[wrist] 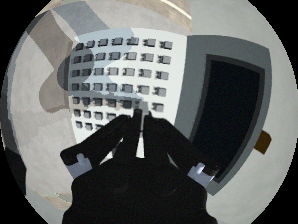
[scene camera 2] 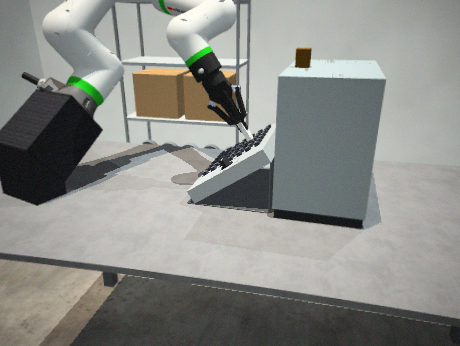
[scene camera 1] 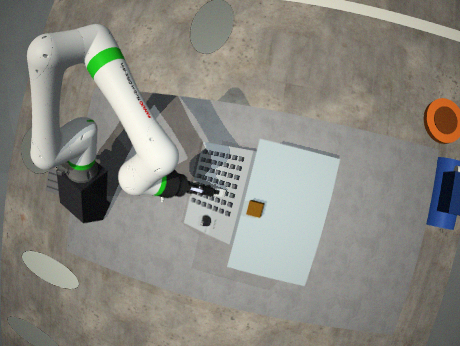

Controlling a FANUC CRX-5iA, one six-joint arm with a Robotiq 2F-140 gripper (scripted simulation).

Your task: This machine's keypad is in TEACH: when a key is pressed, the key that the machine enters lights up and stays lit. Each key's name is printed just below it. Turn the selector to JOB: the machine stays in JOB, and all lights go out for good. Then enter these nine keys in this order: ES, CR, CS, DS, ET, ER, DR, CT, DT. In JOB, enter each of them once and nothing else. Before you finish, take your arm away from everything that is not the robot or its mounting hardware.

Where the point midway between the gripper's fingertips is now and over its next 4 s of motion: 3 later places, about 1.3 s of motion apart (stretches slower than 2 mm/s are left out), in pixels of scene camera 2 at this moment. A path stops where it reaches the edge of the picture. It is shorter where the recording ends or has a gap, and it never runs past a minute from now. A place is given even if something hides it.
My gripper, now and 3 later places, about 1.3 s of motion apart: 250, 139; 252, 142; 246, 133; 241, 143
